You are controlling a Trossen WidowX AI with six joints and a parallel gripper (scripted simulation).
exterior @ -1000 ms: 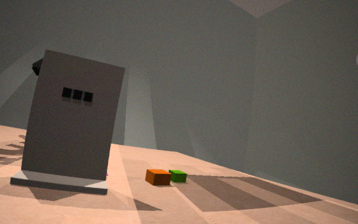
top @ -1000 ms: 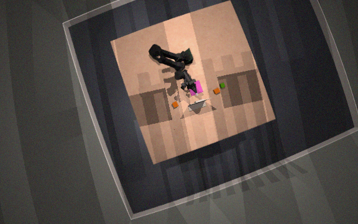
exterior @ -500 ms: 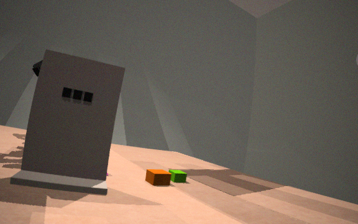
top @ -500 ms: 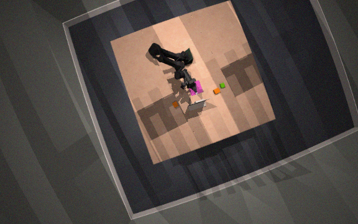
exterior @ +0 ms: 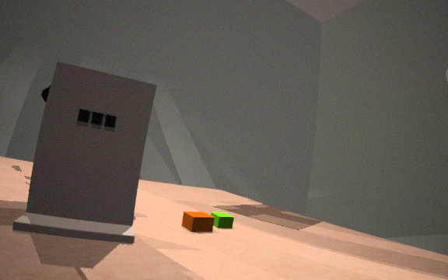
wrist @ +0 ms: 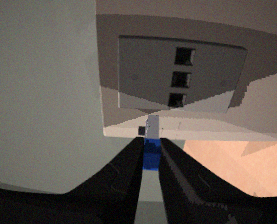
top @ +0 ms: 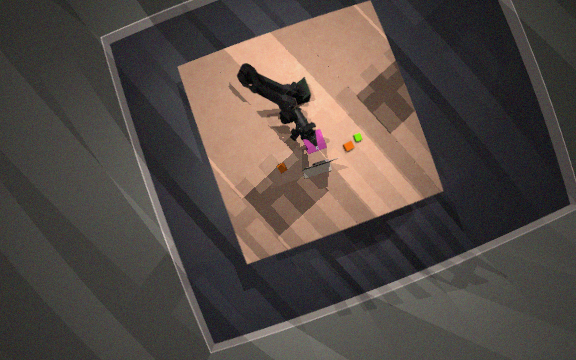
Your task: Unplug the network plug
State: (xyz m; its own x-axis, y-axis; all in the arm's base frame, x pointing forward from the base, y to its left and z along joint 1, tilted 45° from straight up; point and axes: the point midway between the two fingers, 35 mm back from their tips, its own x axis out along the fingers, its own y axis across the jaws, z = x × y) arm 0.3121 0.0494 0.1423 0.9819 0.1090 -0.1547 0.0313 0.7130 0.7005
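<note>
Right now my gripper tip is 210 mm above the magenta marked square, 50 mm past it and 40 mm to the right of it. From my gripper tip the other things lie so: grey upright panel (100 mm ahead, 90 mm below, 10 mm to the right); green block (290 mm to the left, 190 mm below, 20 mm ahead); blue network plug (right at my gripper tip).
</note>
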